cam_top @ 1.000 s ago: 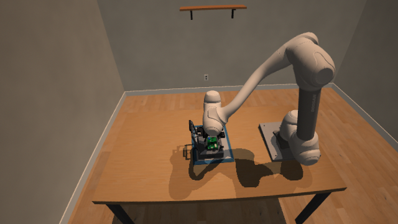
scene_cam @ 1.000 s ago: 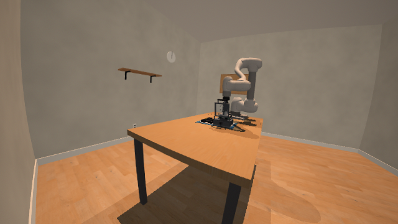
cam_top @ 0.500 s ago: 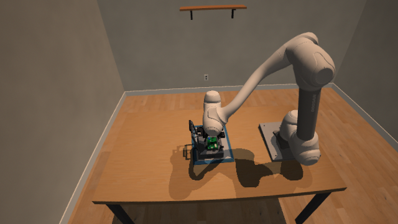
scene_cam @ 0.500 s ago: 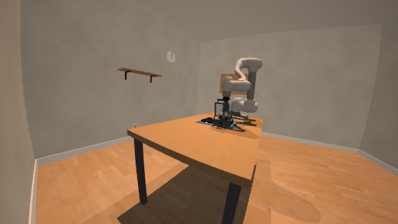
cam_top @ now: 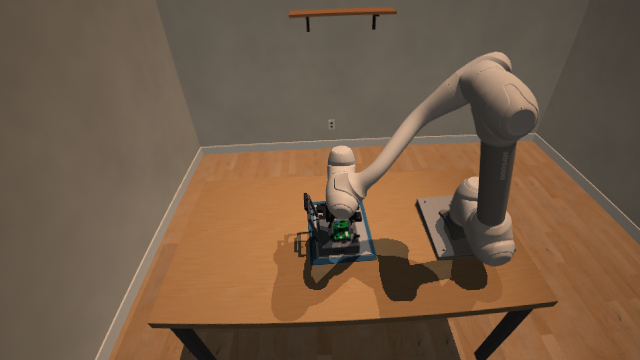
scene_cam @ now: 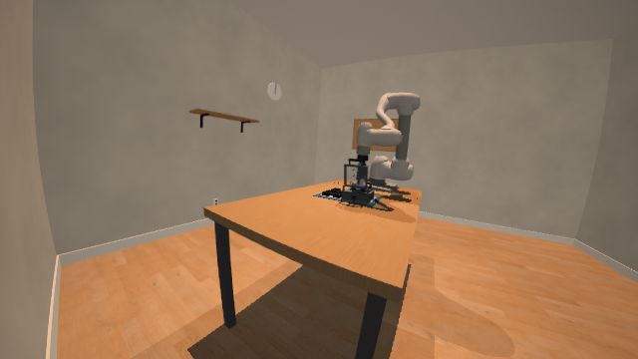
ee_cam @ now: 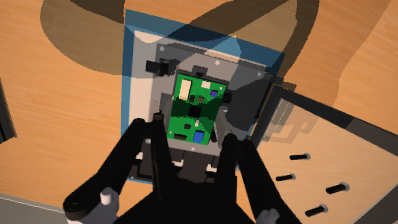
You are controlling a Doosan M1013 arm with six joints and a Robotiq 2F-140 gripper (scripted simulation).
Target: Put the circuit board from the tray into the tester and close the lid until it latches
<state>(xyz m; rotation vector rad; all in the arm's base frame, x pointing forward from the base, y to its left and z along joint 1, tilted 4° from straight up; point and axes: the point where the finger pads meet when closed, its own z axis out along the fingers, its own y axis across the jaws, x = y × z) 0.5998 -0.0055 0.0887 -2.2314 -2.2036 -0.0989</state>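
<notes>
My hand is 2 cm above the green circuit board. The rest, counted from my hand: dark block: 6 cm behind, 6 cm to the left, 1 cm below; tester lid: 12 cm ahead, 8 cm above.
</notes>
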